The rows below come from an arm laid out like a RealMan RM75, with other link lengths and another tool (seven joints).
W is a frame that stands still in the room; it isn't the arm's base.
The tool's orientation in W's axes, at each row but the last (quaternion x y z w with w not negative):
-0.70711, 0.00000, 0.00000, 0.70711
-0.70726, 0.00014, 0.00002, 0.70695
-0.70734, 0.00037, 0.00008, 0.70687
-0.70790, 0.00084, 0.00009, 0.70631
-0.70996, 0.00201, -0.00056, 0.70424
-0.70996, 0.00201, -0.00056, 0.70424
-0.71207, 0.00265, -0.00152, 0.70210
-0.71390, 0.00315, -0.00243, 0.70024
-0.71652, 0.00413, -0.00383, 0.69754
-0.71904, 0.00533, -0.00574, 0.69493
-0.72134, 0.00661, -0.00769, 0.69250
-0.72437, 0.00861, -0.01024, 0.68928
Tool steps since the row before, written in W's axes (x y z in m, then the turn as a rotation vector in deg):
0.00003, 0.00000, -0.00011, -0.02, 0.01, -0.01
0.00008, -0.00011, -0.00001, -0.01, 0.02, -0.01
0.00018, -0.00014, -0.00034, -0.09, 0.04, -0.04
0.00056, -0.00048, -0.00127, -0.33, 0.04, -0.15
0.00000, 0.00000, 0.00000, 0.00, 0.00, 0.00
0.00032, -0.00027, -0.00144, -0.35, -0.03, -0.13
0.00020, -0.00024, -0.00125, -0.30, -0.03, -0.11
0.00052, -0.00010, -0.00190, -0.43, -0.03, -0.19
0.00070, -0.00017, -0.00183, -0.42, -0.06, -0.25
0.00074, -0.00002, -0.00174, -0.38, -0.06, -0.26
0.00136, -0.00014, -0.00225, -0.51, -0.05, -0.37
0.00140, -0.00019, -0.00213, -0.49, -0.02, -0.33
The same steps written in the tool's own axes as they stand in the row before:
0.00003, 0.00011, 0.00000, -0.02, 0.01, 0.01
0.00008, 0.00001, -0.00011, -0.01, 0.01, 0.02
0.00018, 0.00034, -0.00014, -0.09, 0.04, 0.04
0.00056, 0.00127, -0.00048, -0.33, 0.15, 0.04
0.00000, 0.00000, 0.00000, 0.00, 0.00, 0.00
0.00032, 0.00144, -0.00026, -0.35, 0.13, -0.03
0.00020, 0.00125, -0.00022, -0.30, 0.11, -0.03
0.00052, 0.00190, -0.00006, -0.43, 0.19, -0.03
0.00070, 0.00183, -0.00011, -0.42, 0.25, -0.06
0.00074, 0.00174, 0.00005, -0.38, 0.26, -0.06
0.00136, 0.00226, -0.00002, -0.51, 0.37, -0.05
0.00140, 0.00214, -0.00005, -0.49, 0.33, -0.02

